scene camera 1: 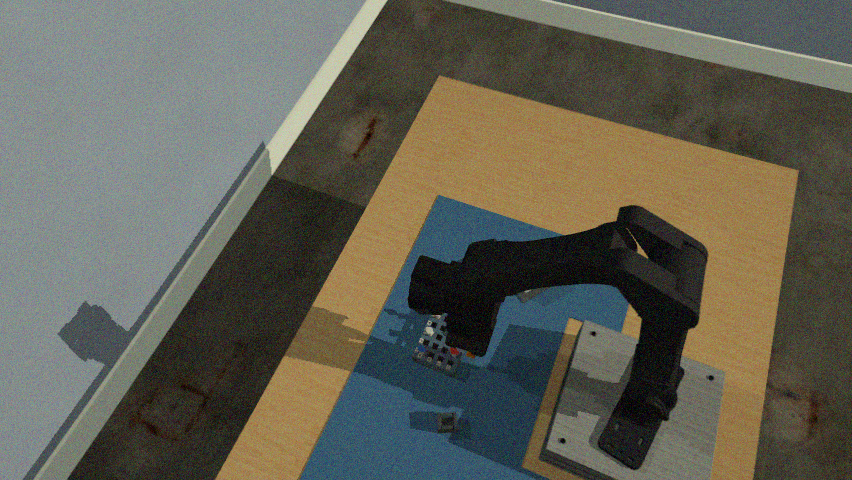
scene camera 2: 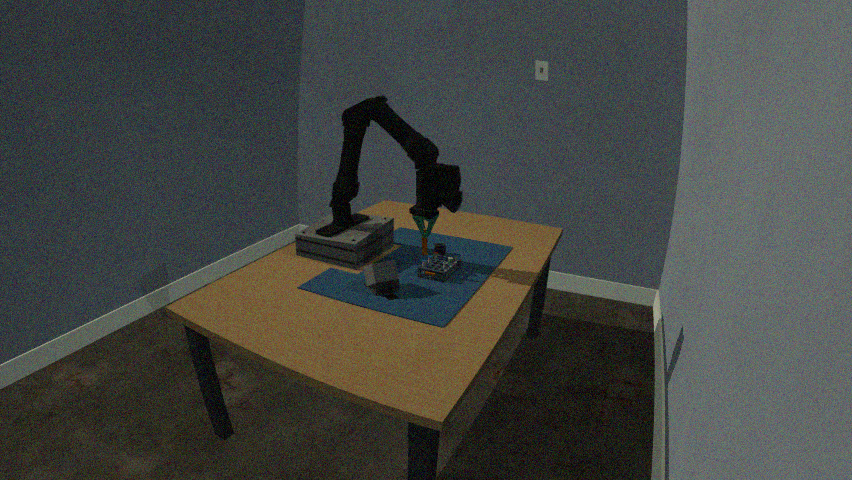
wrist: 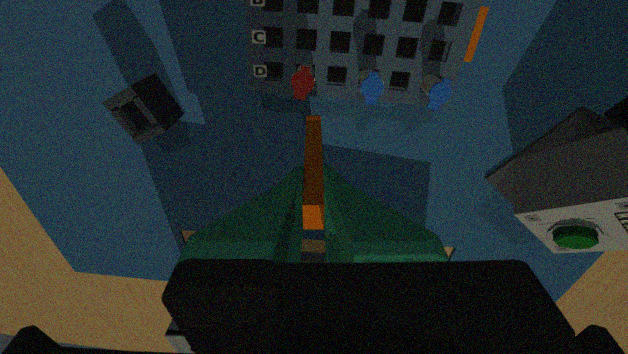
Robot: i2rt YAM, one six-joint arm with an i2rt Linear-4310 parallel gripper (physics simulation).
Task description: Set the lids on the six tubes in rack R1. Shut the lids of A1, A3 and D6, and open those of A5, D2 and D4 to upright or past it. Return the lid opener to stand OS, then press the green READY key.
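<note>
My gripper [scene camera 2: 425,234] [wrist: 313,176] is shut on the orange lid opener [scene camera 2: 424,246] [wrist: 313,160], which points down beside row D of rack R1 [scene camera 2: 437,274] [wrist: 320,55]. In the wrist view the D2 red lid [wrist: 302,83], D4 blue lid [wrist: 372,88] and D6 blue lid [wrist: 440,94] stand open at the near edge. The opener's tip appears apart from them. Row A is outside the wrist view; in scene camera 1 a blue lid [scene camera 1: 421,348] and a white lid [scene camera 1: 429,329] show small, their angles unclear. Stand OS [scene camera 1: 446,422] [wrist: 142,109] appears empty. The READY key [wrist: 575,237] is green.
The grey key box [scene camera 2: 381,276] [wrist: 565,165] stands on the blue mat [scene camera 1: 369,441] [scene camera 2: 459,307], across the rack from the stand. An orange strip [wrist: 476,34] lies along the rack's column 6 end. The arm's base block [scene camera 1: 572,417] [scene camera 2: 333,253] is behind the mat.
</note>
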